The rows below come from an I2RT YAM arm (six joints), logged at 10 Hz.
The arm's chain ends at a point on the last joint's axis. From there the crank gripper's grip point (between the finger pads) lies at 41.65 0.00 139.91 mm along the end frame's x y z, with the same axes.
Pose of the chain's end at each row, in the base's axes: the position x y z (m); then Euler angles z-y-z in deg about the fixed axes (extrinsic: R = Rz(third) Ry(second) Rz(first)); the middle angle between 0 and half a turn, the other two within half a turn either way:
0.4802 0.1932 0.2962 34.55 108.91 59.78
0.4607 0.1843 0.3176 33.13 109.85 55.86
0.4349 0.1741 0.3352 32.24 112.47 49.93
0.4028 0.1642 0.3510 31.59 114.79 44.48
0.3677 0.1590 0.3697 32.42 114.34 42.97
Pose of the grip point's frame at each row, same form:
0.5208 0.3099 0.2184 34.55 108.91 59.78
0.5091 0.2962 0.2373 33.13 109.85 55.86
0.4925 0.2770 0.2492 32.24 112.47 49.93
0.4675 0.2583 0.2601 31.59 114.79 44.48
0.4352 0.2524 0.2800 32.42 114.34 42.97

